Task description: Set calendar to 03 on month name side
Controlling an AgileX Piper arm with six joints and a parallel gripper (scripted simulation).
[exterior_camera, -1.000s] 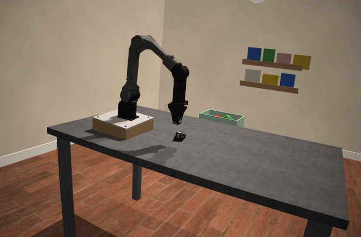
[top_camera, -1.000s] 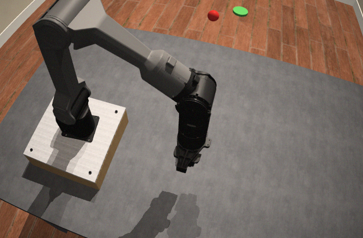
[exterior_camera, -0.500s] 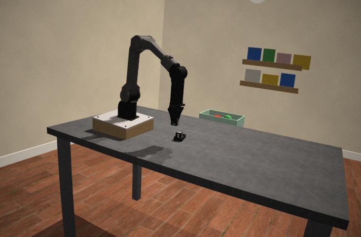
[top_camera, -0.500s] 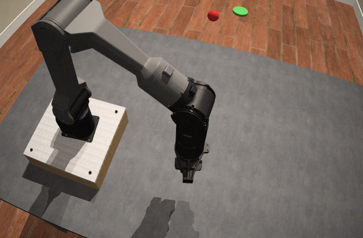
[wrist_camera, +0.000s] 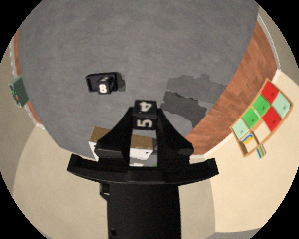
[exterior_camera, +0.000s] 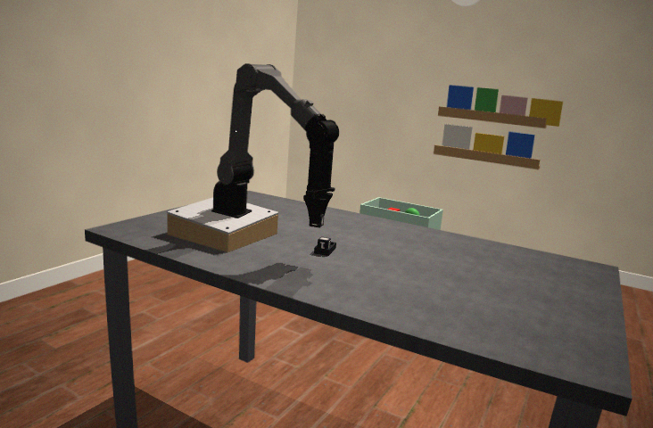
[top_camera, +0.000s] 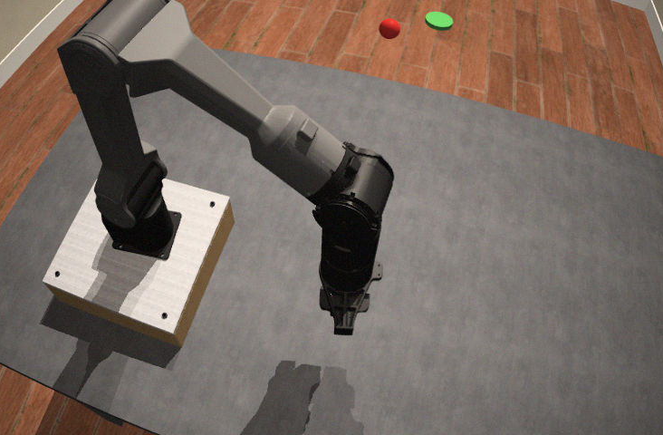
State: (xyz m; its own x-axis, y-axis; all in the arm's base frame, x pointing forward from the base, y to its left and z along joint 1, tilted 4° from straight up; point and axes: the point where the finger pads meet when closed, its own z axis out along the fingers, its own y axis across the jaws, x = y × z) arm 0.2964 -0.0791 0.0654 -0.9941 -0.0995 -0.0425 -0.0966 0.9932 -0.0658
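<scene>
My hand is 1 cm past the dark tray, 10 cm to the right of it and 11 cm above it. From my hand the other things lie so: black cube (right at my hand).
</scene>
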